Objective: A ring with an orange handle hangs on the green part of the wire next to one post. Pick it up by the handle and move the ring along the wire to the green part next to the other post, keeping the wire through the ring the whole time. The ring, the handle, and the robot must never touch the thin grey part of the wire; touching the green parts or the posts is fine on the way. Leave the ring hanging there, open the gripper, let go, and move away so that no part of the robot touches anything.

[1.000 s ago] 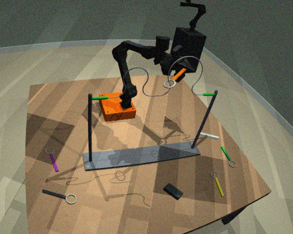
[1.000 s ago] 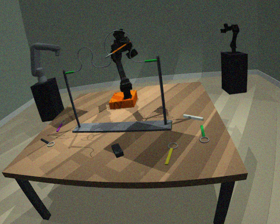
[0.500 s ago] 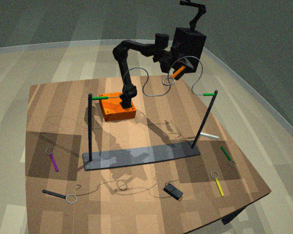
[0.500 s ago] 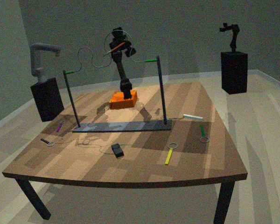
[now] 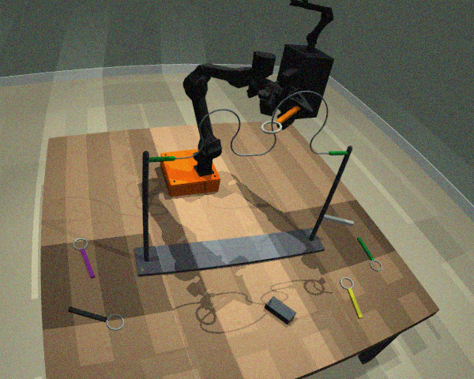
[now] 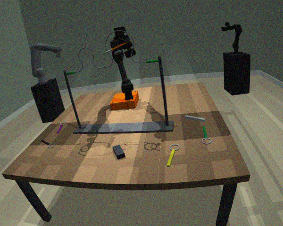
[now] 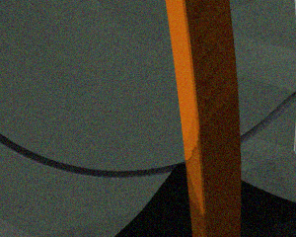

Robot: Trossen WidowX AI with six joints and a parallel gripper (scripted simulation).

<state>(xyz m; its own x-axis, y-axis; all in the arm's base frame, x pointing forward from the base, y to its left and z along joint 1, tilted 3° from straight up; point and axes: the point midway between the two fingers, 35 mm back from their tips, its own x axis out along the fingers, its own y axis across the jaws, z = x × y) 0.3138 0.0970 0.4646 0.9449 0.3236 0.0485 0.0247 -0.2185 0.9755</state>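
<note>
My gripper tip is now 1 cm past the ring with orange handle, 9 cm to the left of it and 2 cm above it. Round my gripper tip: white bar 1 cm ahead, 33 cm to the left, 51 cm below; then yellow-handled ring 31 cm ahead, 14 cm to the left, 51 cm below; then dark block 26 cm ahead, 13 cm to the right, 51 cm below.
</note>
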